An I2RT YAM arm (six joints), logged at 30 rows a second.
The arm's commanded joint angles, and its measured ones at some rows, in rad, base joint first. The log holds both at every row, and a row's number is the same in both.
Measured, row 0:
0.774 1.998 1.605 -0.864 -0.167 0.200
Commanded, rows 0 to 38:
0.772 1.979 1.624 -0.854 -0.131 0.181
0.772 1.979 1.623 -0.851 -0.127 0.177
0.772 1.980 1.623 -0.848 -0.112 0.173
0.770 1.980 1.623 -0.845 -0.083 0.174
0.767 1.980 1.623 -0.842 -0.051 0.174
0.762 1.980 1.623 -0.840 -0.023 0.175
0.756 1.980 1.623 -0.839 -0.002 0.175
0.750 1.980 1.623 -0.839 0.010 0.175
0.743 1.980 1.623 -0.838 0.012 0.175
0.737 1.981 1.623 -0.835 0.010 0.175
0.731 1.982 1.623 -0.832 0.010 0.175
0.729 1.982 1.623 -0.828 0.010 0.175
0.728 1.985 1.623 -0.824 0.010 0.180
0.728 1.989 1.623 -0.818 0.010 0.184
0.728 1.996 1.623 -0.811 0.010 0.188
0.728 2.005 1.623 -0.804 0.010 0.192
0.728 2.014 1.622 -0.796 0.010 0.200
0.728 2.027 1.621 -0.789 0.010 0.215
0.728 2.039 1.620 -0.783 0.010 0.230
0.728 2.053 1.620 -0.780 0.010 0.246
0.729 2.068 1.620 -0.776 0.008 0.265
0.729 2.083 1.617 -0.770 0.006 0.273
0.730 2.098 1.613 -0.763 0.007 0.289
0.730 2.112 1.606 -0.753 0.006 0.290
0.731 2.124 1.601 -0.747 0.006 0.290
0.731 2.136 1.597 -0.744 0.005 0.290
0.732 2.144 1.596 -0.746 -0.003 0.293
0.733 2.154 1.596 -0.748 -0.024 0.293
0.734 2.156 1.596 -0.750 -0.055 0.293
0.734 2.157 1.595 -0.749 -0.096 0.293
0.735 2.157 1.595 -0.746 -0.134 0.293
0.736 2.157 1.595 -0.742 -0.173 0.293
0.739 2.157 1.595 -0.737 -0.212 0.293
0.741 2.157 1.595 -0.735 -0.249 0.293
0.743 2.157 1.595 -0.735 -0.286 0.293
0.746 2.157 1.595 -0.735 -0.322 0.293
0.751 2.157 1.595 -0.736 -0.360 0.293
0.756 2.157 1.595 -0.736 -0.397 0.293
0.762 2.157 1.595 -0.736 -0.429 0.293
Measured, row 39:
0.740 2.158 1.596 -0.742 -0.271 0.290
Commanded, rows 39 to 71:
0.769 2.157 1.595 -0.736 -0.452 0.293
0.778 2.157 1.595 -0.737 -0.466 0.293
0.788 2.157 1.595 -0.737 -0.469 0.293
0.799 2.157 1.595 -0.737 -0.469 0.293
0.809 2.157 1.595 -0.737 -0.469 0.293
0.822 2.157 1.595 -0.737 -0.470 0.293
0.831 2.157 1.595 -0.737 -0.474 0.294
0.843 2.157 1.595 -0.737 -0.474 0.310
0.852 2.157 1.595 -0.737 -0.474 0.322
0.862 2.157 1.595 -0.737 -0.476 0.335
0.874 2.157 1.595 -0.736 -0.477 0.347
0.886 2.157 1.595 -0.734 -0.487 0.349
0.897 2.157 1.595 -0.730 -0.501 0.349
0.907 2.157 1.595 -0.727 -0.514 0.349
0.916 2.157 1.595 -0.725 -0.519 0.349
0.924 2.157 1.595 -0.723 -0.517 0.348
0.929 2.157 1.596 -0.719 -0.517 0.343
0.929 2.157 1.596 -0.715 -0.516 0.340
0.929 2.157 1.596 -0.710 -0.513 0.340
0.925 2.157 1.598 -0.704 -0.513 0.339
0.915 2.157 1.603 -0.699 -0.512 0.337
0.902 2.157 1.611 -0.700 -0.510 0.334
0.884 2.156 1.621 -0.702 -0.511 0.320
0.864 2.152 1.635 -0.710 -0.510 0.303
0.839 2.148 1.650 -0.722 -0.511 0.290
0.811 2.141 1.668 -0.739 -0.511 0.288
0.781 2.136 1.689 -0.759 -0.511 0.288
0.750 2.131 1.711 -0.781 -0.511 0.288
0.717 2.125 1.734 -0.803 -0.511 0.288
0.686 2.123 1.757 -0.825 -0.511 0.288
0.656 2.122 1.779 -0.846 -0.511 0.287
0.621 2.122 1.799 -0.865 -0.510 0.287
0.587 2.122 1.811 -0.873 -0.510 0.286
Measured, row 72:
0.671 2.158 1.750 -0.853 -0.509 0.302
